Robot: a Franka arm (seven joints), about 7 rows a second.
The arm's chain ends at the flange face. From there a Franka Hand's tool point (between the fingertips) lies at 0.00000 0.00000 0.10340 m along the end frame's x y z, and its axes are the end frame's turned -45 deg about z.
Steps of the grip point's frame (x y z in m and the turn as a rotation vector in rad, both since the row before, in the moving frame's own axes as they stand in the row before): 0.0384 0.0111 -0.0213 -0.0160 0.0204 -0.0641; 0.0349 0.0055 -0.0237 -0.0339 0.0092 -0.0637; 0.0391 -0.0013 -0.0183 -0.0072 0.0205 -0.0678; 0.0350 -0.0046 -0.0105 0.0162 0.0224 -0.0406; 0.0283 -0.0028 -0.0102 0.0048 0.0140 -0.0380; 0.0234 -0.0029 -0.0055 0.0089 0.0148 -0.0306; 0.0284 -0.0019 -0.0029 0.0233 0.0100 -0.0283; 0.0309 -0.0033 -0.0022 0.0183 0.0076 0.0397; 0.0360 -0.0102 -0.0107 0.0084 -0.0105 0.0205
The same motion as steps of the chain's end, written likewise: 0.0324 -0.0189 -0.0213 0.0031 0.0257 -0.0641; 0.0254 -0.0225 -0.0236 -0.0175 0.0305 -0.0637; 0.0247 -0.0275 -0.0183 0.0094 0.0196 -0.0678; 0.0211 -0.0252 -0.0105 0.0273 0.0044 -0.0406; 0.0174 -0.0206 -0.0102 0.0133 0.0065 -0.0380; 0.0141 -0.0169 -0.0055 0.0168 0.0042 -0.0306; 0.0197 -0.0190 -0.0029 0.0235 -0.0094 -0.0283; 0.0203 -0.0223 -0.0022 0.0183 -0.0076 0.0397; 0.0196 -0.0328 -0.0107 -0.0015 -0.0134 0.0205
